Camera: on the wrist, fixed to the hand. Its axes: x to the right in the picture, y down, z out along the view.
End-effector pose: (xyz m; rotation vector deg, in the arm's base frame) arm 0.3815 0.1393 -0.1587 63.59 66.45 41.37
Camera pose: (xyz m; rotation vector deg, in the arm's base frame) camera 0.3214 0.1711 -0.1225 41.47 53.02 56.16
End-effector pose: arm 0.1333 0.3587 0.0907 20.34 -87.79 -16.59
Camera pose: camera 0.1981 0.3977 0.1051 -2.43 -79.77 -34.55
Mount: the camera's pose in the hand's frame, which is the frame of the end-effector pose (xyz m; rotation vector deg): -0.0009 0.0390 -0.0664 -27.16 1.45 2.01
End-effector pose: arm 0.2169 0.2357 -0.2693 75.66 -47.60 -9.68
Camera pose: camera 0.2443 0.2993 -0.2355 49.31 -42.15 -17.24
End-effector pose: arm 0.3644 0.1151 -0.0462 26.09 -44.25 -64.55
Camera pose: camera 0.4383 0.1274 -0.0640 3.26 -26.71 -70.07
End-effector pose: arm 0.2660 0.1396 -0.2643 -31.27 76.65 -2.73
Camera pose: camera 0.1934 0.1509 -0.2875 -52.82 79.48 17.15
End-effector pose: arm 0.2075 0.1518 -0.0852 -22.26 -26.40 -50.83
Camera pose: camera 0.2532 0.1413 -0.1463 -46.69 -12.29 -55.22
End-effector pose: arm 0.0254 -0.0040 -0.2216 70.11 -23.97 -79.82
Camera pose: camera 0.1002 0.0129 -0.2149 48.09 -4.57 -77.19
